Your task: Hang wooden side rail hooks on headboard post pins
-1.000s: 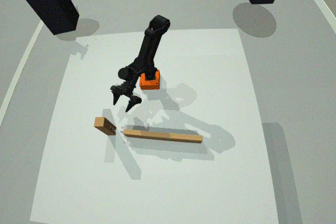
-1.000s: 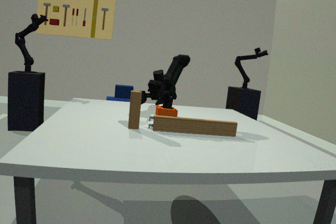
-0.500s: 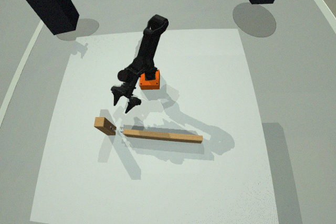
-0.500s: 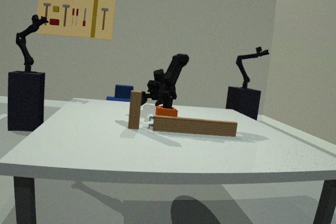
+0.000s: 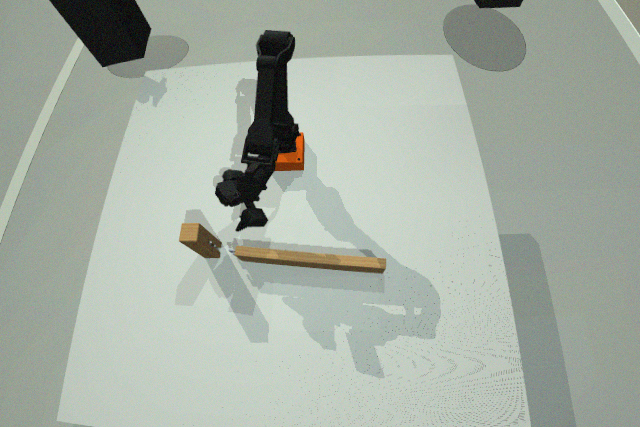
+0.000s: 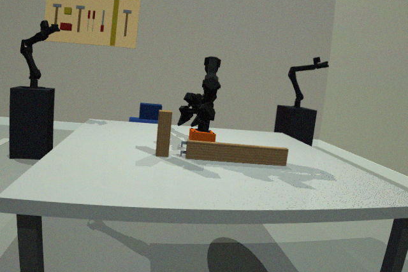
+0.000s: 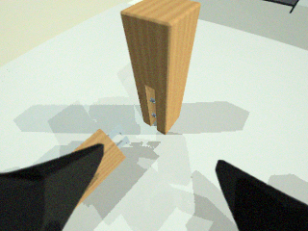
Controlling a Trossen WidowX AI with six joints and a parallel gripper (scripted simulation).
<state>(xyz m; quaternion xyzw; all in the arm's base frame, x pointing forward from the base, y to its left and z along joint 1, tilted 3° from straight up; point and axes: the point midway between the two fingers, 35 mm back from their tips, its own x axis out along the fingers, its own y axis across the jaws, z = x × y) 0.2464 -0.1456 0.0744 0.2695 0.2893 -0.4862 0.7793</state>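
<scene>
My gripper tip is 50 mm short of the headboard post, 90 mm to the left of it and 30 mm above it.
</scene>
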